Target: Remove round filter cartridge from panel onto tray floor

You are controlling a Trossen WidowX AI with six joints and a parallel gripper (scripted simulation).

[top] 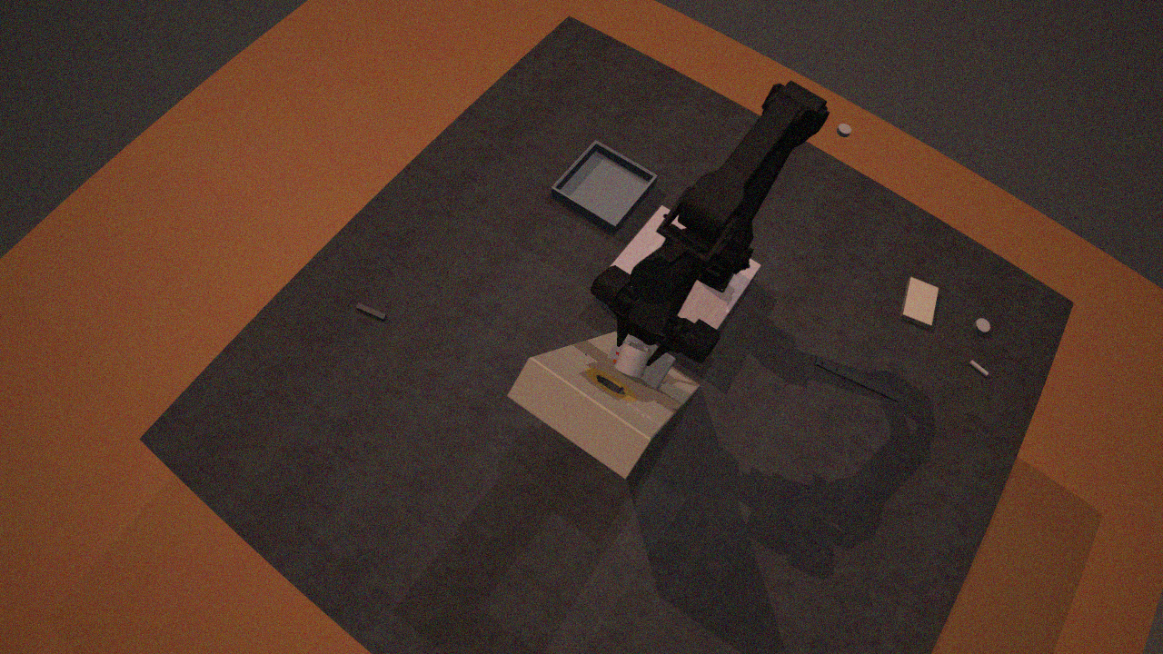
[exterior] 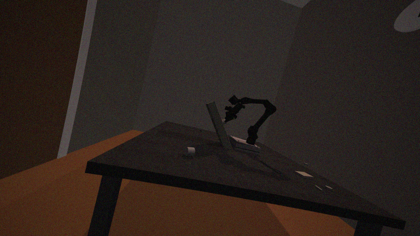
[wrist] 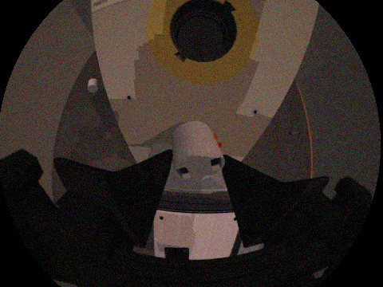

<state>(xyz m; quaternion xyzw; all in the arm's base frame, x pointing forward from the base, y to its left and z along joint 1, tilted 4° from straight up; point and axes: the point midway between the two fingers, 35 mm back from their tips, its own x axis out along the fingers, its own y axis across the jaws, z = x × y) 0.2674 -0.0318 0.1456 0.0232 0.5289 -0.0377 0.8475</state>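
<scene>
My gripper tip is now 50 mm short of the cream service panel and 20 mm above it. From my gripper tip the other things lie so: round filter cartridge right at my gripper tip; then bar 100 mm ahead, 470 mm to the right, 190 mm below; then grey-blue tray 370 mm behind, 240 mm to the right, 190 mm below.
</scene>
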